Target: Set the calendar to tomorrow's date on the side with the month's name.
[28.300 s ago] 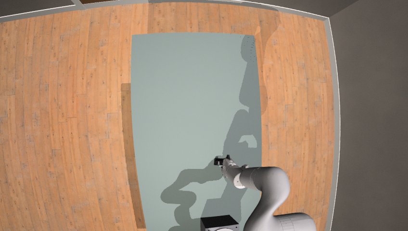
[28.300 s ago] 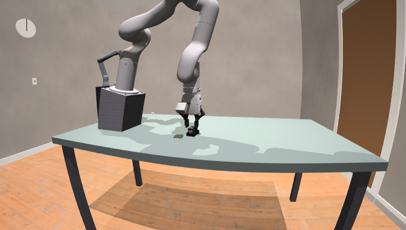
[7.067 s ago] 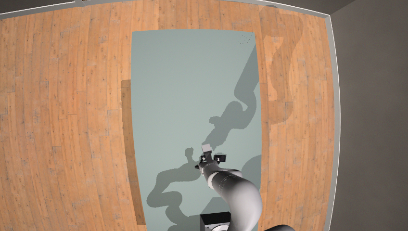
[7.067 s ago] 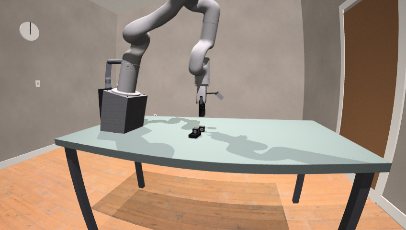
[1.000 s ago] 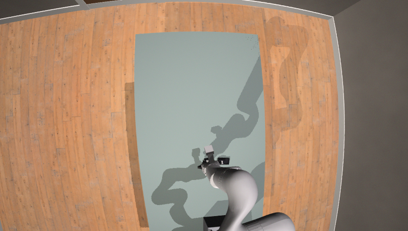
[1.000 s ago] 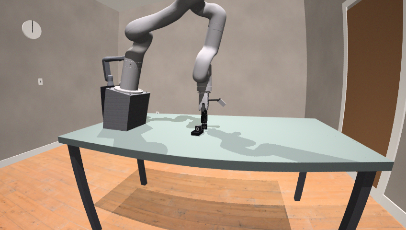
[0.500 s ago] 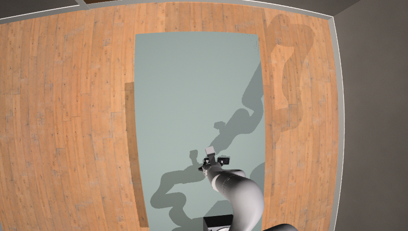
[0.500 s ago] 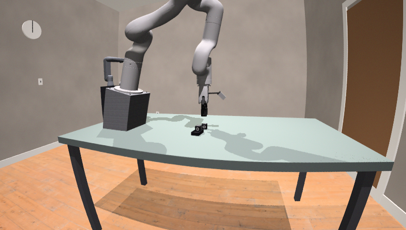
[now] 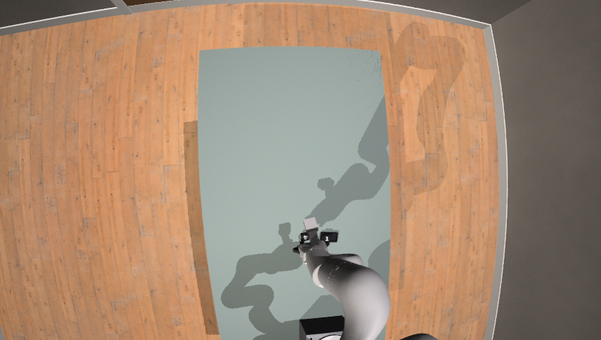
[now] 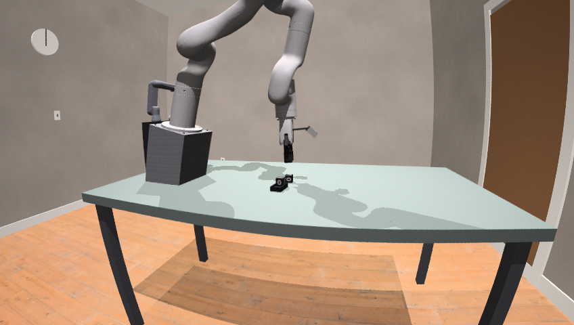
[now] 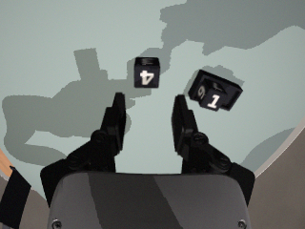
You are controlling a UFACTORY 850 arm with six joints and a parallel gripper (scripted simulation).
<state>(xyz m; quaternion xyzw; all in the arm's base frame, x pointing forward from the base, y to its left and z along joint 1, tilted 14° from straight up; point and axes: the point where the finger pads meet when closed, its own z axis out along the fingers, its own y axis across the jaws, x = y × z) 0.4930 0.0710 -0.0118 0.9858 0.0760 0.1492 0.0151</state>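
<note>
Now: hand 90 mm above the black cube. The rest, counted from my hand: black tray 100 mm to the right, 100 mm below, 10 mm behind.
</note>
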